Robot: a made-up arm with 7 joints.
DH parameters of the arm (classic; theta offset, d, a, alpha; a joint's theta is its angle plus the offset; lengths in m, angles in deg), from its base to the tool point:
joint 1: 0 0.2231 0 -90
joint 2: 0 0 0 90
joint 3: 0 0.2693 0.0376 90
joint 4: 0 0 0.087 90
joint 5: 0 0.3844 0 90
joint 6: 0 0 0.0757 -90
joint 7: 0 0.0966 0 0
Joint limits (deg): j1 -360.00..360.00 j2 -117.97..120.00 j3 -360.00..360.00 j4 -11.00..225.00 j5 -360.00..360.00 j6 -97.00..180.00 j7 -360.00..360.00
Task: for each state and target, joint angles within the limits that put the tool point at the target. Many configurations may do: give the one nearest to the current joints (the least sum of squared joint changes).
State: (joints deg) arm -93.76 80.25 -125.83 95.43 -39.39 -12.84 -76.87
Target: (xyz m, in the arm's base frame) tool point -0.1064 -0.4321 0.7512
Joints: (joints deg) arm -70.42 74.02 -155.26 98.78 -34.35 -11.67 -76.87
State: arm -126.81 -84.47 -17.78 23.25 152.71 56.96 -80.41
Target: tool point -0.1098 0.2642 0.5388
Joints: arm -146.32 -113.85 -44.54 33.58 155.00 58.50 -80.41
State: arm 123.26 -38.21 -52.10 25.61 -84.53 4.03 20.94
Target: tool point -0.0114 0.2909 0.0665
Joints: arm 128.84 -4.71 -48.89 17.50 -83.19 12.96 20.94
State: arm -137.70 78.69 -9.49 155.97 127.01 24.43 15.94
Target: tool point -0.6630 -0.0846 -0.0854
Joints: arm -158.69 86.77 -18.63 130.68 129.25 10.82 15.94
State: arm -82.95 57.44 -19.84 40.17 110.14 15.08 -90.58
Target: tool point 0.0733 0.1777 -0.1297
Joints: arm -90.36 101.53 13.52 34.16 110.38 28.60 -90.58
